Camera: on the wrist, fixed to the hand. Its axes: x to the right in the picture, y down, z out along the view.
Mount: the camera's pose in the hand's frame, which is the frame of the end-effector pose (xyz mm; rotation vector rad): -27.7 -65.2 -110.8 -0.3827 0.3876 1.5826
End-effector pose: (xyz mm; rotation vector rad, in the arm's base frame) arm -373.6 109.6 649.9 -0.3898 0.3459 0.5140
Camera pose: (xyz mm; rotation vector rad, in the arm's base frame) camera -385.8 -2.7 582.6 -0.5360 0.9287 2.0862
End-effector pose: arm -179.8 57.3 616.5 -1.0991 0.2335 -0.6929
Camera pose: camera -282.4 -24.9 618.8 -0.7829 1.4122 0.6128
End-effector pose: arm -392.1 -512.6 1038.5 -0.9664 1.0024 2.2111
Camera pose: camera -287.0 -566.4 980.6 0.3926 -0.9696 -1.7529
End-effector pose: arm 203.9 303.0 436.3 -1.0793 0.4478 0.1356
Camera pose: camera 168.1 178.3 457.8 -0.8768 1.6043 1.4624
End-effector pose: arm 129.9 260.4 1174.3 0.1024 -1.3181 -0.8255
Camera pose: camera 196.0 188.0 1086.6 -0.9342 -0.5164 0.3314
